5 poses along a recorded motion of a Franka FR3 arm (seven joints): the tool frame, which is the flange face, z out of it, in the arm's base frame.
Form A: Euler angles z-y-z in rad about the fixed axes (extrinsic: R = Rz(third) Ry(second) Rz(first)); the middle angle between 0 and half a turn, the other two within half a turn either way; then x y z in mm.
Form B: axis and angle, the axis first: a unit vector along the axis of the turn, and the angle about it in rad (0 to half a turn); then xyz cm. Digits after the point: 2 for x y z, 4 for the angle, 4 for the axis.
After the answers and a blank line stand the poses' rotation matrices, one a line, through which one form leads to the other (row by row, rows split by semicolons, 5 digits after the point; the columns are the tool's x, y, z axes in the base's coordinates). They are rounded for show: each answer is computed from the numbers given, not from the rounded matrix.
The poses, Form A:
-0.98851, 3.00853, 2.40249, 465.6, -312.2, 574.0
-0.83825, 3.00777, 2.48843, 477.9, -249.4, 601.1
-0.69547, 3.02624, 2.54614, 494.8, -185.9, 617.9
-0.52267, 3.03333, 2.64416, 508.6, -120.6, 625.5
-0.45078, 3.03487, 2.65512, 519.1, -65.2, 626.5
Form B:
-0.9913, -0.1243, 0.0432, 3.0405, 46.56, -31.22, 57.40
-0.9945, -0.0923, 0.0492, 3.0508, 47.79, -24.94, 60.11
-0.9977, -0.0499, 0.0461, 3.0722, 49.48, -18.59, 61.79
-0.9988, -0.0126, 0.0472, 3.0888, 50.86, -12.06, 62.55
-0.9987, 0.0178, 0.0476, 3.0934, 51.91, -6.52, 62.65

0.96547 0.24137 -0.09805; 0.25010 -0.96409 0.08937; -0.07296 -0.11081 -0.99116
0.97817 0.17875 -0.10596; 0.18767 -0.97888 0.08108; -0.08923 -0.09920 -0.99106
0.99078 0.09633 -0.09529; 0.10271 -0.99261 0.06456; -0.08837 -0.07375 -0.99335
0.99522 0.02267 -0.09496; 0.02766 -0.99829 0.05156; -0.09363 -0.05394 -0.99415
0.99484 -0.03788 -0.09416; -0.03329 -0.99820 0.04980; -0.09588 -0.04641 -0.99431

